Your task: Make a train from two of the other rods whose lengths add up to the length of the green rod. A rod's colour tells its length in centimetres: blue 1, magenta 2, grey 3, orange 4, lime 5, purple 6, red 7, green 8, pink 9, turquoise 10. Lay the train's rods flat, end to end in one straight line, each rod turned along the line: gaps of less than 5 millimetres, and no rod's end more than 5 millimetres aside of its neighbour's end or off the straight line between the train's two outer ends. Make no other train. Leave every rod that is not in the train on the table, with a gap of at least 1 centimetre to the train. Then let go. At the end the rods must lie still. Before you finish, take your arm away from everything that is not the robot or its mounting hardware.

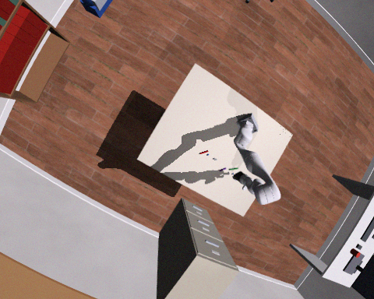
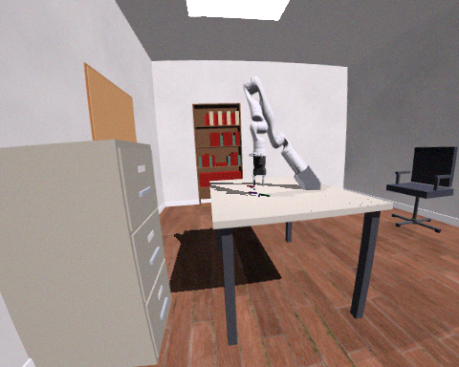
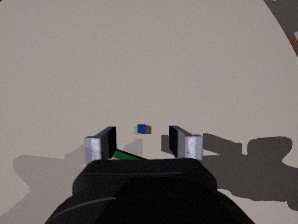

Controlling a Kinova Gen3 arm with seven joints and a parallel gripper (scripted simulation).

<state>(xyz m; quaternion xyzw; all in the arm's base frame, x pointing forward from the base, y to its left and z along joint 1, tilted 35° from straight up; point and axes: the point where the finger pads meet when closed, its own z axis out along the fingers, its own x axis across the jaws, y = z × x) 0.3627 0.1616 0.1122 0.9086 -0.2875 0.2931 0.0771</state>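
Right now the green rod is 40 mm behind my hand, 10 mm to the right of it and 80 mm below it. Round my hand: grey rod: 60 mm behind, 200 mm to the right, 80 mm below; then red rod: 70 mm behind, 320 mm to the right, 80 mm below; then purple rod: 100 mm to the right, 80 mm below.
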